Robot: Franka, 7 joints.
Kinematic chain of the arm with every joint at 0, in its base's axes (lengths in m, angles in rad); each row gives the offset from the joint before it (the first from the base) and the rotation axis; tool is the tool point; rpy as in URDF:
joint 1: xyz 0 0 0.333 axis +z
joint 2: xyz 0 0 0 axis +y
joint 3: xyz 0 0 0.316 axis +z
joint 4: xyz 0.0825 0 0 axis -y
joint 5: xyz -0.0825 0 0.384 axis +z
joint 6: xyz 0 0 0 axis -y
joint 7: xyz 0.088 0 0 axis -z
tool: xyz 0 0 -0.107 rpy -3.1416 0 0
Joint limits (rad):
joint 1: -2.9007..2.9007
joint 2: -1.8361..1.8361
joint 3: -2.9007..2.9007
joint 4: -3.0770..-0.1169
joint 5: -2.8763..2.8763
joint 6: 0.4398..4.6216
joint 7: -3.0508..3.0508
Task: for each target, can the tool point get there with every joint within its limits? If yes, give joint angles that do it. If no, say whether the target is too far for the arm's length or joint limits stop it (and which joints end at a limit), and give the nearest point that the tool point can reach.
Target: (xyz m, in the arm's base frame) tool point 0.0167 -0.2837 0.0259
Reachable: yes | joints -1.4895 1.1042 -0.0398 -1.9838 0.0694 0.8040 0.4041
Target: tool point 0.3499 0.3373 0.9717
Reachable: yes | joints 0.7938 0.0427 -0.2004 -1.0940 2.1628 1.7022 2.4297
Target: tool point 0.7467 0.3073 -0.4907
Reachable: no: too far | nearest point 0.5672 0.2334 -0.2458 | short by 0.312 m
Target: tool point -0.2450 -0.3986 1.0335
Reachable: yes | joints -1.5144 0.1329 -0.7066 -0.8722 0.3332 2.8193 0.2291
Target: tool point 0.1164 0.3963 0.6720
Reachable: yes | joints 0.0256 -0.7750 1.1270 -2.1070 -1.4852 1.2840 -0.4781
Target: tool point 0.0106 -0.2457 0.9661
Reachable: yes | joints 2.1136 -1.0638 0.0666 -1.5938 -0.6906 4.1348 -2.4088
